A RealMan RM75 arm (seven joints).
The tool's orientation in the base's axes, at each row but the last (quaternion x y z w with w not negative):
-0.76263, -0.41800, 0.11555, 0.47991
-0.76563, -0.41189, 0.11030, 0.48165
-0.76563, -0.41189, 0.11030, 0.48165
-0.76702, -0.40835, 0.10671, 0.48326
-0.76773, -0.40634, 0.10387, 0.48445
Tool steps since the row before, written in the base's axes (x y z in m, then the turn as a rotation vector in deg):
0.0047, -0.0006, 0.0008, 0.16, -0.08, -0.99
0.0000, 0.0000, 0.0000, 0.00, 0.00, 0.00
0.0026, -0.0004, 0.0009, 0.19, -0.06, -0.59
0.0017, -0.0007, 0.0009, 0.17, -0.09, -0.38
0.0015, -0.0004, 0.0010, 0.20, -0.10, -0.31
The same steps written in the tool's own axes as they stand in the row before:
0.0027, 0.0019, -0.0035, -0.18, 0.92, 0.36
0.0000, 0.0000, 0.0000, 0.00, 0.00, 0.00
0.0016, 0.0007, -0.0022, -0.06, 0.60, 0.16
0.0008, 0.0003, -0.0019, -0.04, 0.42, 0.04
0.0009, 0.0000, -0.0016, -0.02, 0.38, -0.02

